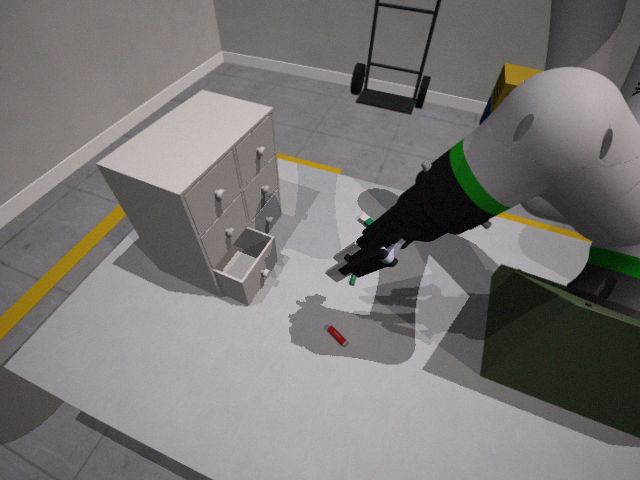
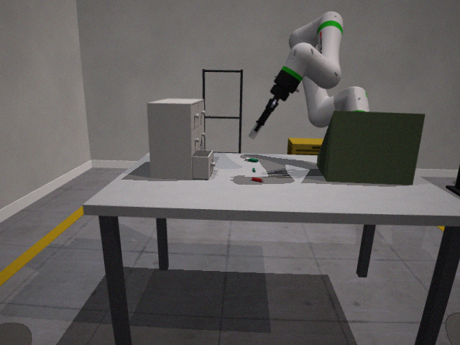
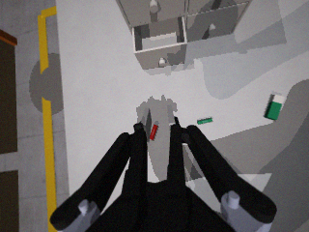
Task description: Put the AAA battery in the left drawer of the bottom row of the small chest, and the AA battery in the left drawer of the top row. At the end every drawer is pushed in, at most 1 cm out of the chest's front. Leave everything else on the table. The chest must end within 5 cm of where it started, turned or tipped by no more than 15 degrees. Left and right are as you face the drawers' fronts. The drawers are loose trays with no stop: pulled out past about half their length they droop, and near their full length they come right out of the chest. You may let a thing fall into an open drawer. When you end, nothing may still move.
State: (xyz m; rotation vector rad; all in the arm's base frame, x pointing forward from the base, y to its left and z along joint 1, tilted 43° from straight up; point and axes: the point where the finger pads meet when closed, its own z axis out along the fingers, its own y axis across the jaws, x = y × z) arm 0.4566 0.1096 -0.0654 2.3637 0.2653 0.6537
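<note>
The green battery lies 11 cm to the right of my hand and 20 cm below it. Round my hand: green-and-white battery: 3 cm ahead, 30 cm to the right, 20 cm below; red battery: 2 cm behind, 4 cm to the left, 20 cm below.
</note>
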